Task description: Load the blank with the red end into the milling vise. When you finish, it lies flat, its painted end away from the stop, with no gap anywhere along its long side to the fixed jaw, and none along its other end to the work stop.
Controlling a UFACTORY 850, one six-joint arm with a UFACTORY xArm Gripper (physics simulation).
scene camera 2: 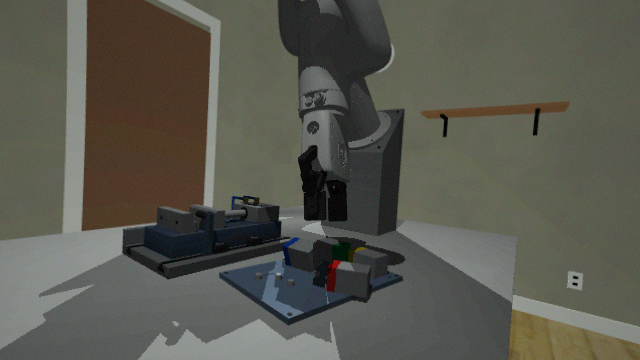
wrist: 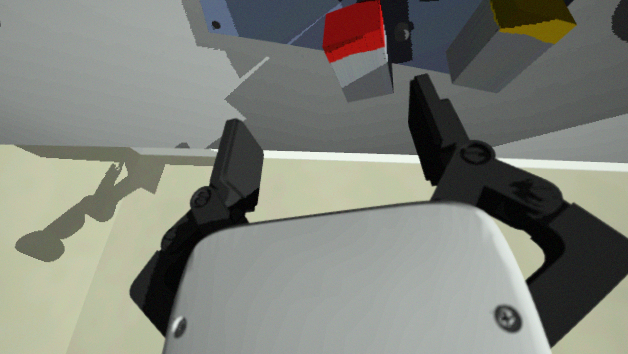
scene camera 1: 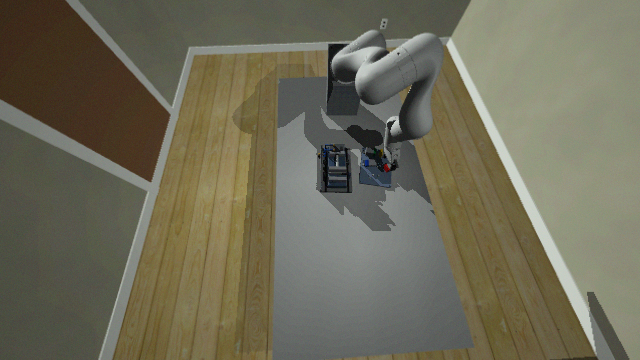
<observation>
In view: the gripper [scene camera 2: 327, 220], a blank with the red end [scene camera 2: 353, 279] and a blue-ended blank [scene camera 2: 306, 255].
The gripper also shows in the wrist view [wrist: 325, 118]. The wrist view misses the blue-ended blank: it is out of frame.
</observation>
